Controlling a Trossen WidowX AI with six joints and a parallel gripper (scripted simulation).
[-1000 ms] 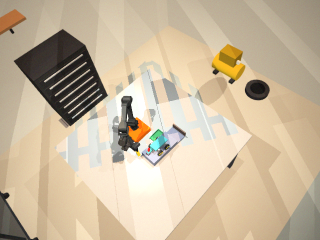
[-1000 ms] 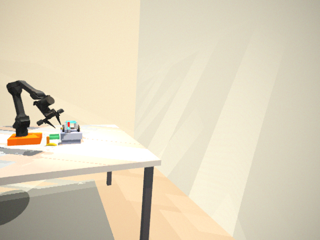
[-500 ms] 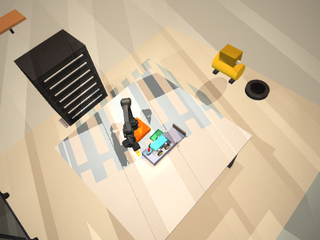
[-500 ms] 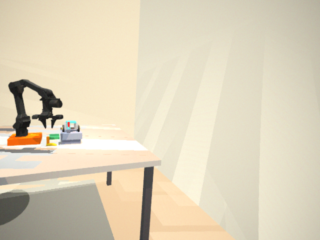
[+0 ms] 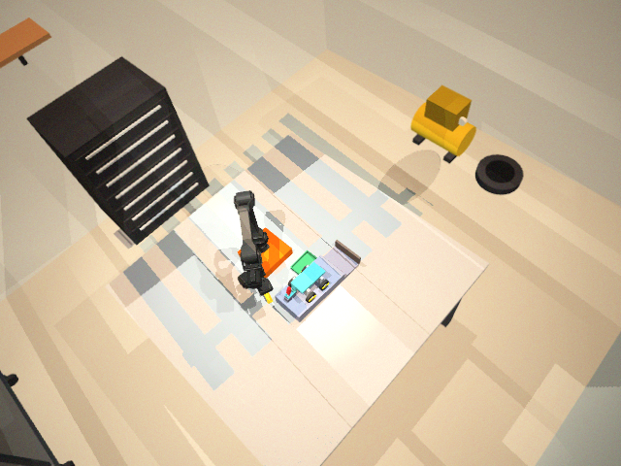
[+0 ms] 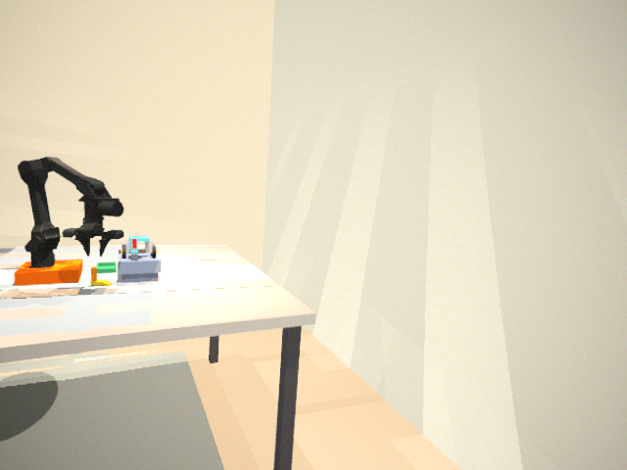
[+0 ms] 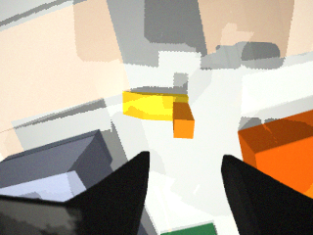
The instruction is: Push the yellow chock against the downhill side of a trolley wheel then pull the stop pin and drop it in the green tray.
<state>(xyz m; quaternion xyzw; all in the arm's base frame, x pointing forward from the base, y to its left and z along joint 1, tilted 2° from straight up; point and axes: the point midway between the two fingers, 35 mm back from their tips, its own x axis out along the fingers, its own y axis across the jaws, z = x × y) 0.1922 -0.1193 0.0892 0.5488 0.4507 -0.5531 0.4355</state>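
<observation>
Now: gripper tip 9 cm above the yellow chock and 2 cm short of it. Round my gripper tip: cyan trolley: 16 cm to the left, 13 cm ahead; then ramp: 16 cm to the left, 13 cm ahead, 6 cm below; then stop pin: 13 cm ahead, 6 cm to the left, 2 cm above.
</observation>
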